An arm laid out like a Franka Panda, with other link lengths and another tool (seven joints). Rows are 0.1 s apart.
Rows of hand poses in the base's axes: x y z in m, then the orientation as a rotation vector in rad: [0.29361 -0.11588 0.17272 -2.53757 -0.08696 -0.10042]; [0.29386 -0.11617 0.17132 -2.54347 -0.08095 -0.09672]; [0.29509 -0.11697 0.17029 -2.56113 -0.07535 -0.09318]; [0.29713 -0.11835 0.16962 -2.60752 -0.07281 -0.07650]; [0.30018 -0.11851 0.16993 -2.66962 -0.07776 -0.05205]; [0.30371 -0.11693 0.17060 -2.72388 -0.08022 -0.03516]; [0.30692 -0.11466 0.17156 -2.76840 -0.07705 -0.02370]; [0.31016 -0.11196 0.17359 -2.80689 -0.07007 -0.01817]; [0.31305 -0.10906 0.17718 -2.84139 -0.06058 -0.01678]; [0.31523 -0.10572 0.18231 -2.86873 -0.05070 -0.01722]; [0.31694 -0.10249 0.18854 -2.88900 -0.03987 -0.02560]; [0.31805 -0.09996 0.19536 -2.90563 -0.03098 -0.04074]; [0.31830 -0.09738 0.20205 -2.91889 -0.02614 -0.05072]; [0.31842 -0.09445 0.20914 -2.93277 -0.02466 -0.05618]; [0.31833 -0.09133 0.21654 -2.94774 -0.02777 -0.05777]
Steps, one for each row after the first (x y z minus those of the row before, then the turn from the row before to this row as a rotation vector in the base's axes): [0.00025 -0.00029 -0.00140 -0.00554 0.00400 -0.00380]; [0.00123 -0.00080 -0.00103 -0.01732 0.00380 -0.00414]; [0.00204 -0.00138 -0.00067 -0.04611 0.01248 -0.00056]; [0.00305 -0.00016 0.00031 -0.06224 0.01611 0.00548]; [0.00353 0.00158 0.00067 -0.05442 0.01081 0.00256]; [0.00321 0.00227 0.00096 -0.04451 0.00771 -0.00192]; [0.00324 0.00270 0.00203 -0.03833 0.00402 -0.00512]; [0.00289 0.00290 0.00359 -0.03426 0.00145 -0.00714]; [0.00218 0.00334 0.00513 -0.02711 0.00031 -0.00733]; [0.00171 0.00323 0.00623 -0.02002 -0.00493 -0.00850]; [0.00111 0.00253 0.00682 -0.01649 -0.00961 -0.00762]; [0.00025 0.00258 0.00669 -0.01324 -0.00637 -0.00434]; [0.00012 0.00293 0.00709 -0.01390 -0.00352 -0.00172]; [-0.00009 0.00312 0.00740 -0.01505 -0.00121 0.00162]
